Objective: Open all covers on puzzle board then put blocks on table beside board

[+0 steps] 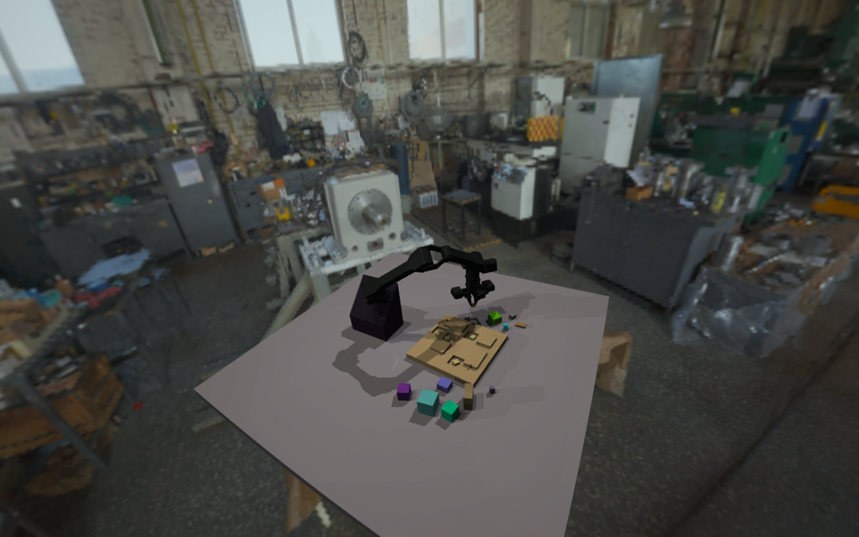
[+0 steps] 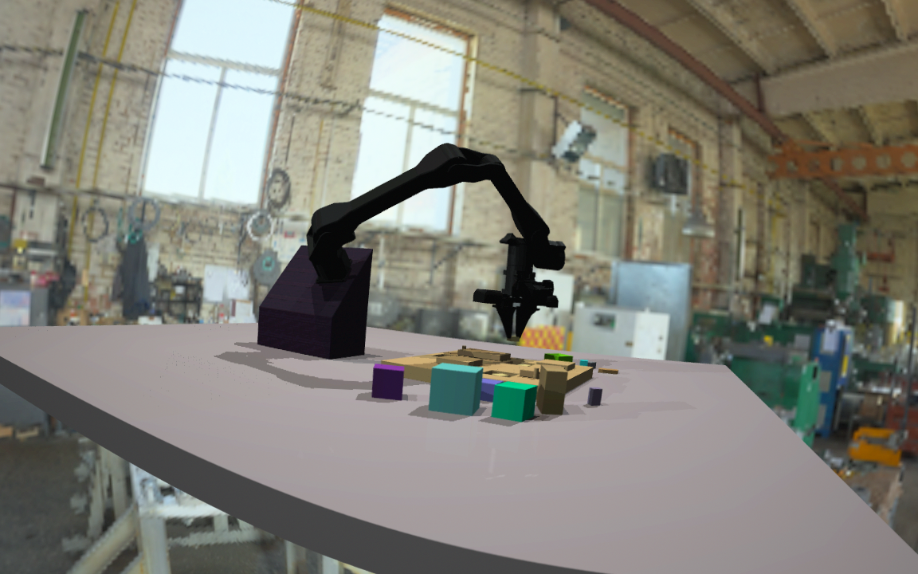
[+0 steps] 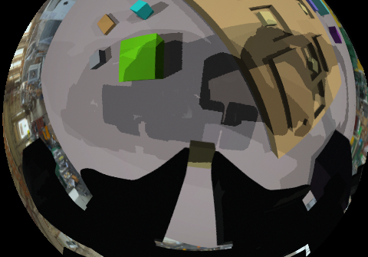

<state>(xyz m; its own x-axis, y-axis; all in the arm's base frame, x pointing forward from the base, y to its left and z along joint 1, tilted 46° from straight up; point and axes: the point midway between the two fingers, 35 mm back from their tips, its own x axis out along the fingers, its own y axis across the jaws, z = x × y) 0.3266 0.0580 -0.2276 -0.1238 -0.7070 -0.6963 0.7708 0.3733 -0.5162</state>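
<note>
My gripper tip is 20 mm short of the tan puzzle board, 220 mm to the left of it and 30 mm above it. From my gripper tip the other things lie so: small grey block (170 mm ahead, 30 mm to the left, 50 mm below); then lime block (100 mm ahead, 10 mm to the right, 40 mm below); then small teal block (160 mm ahead, 60 mm to the right, 40 mm below).
</note>
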